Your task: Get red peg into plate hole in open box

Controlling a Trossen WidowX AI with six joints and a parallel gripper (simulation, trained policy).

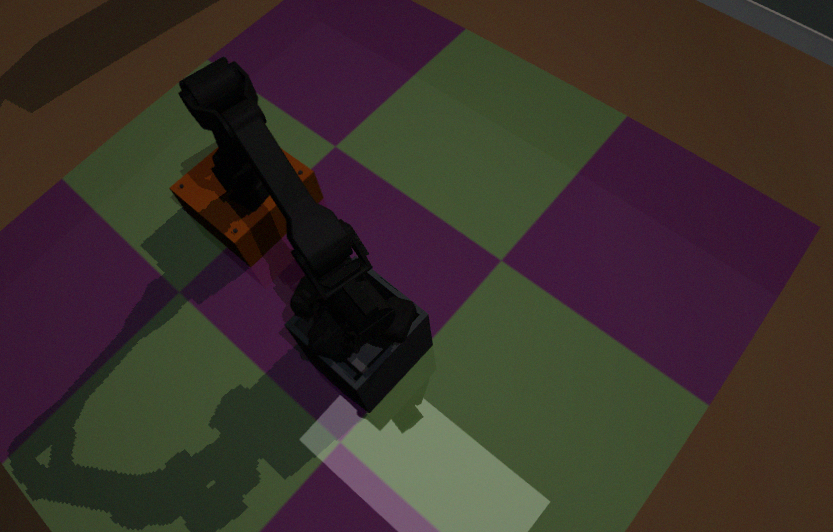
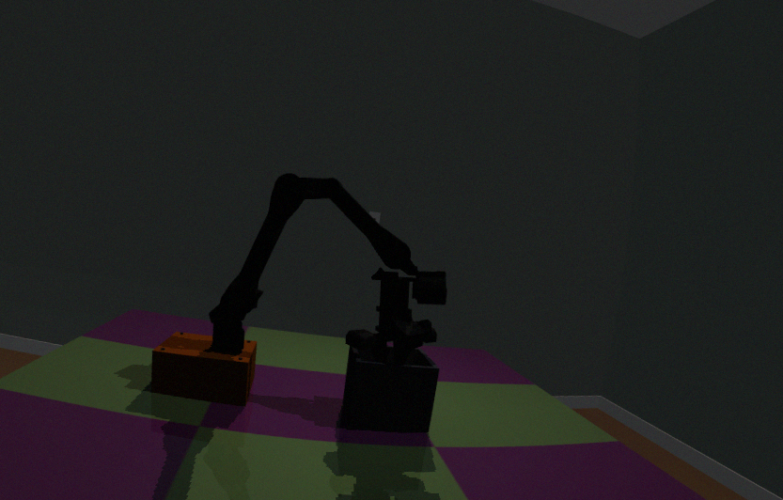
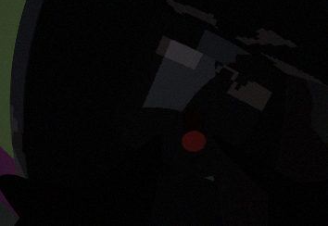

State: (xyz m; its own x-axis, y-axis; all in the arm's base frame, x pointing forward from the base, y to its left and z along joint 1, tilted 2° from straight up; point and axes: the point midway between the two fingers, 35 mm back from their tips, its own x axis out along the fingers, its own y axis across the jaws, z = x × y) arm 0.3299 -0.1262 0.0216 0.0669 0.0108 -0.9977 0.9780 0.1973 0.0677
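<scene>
My gripper tip is now 4 cm above the red peg. Also, from my gripper tip: grey plate 4 cm below.
</scene>
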